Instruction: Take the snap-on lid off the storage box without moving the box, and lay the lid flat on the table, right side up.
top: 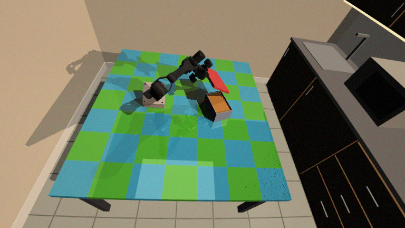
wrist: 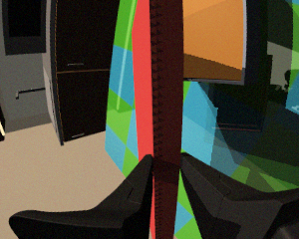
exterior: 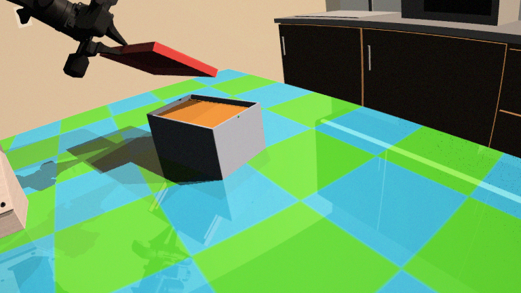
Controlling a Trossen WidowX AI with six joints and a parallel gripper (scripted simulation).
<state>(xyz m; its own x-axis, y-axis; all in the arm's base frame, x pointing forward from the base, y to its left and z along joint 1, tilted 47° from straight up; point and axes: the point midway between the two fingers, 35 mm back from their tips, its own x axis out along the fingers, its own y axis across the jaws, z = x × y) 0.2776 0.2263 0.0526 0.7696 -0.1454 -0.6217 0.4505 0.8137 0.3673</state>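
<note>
Right now the red lid is 6 cm ahead of my gripper tip, 4 cm below it and 3 cm to the left of it. Round my gripper tip: grey storage box 19 cm below, 12 cm ahead, 10 cm to the right.
</note>
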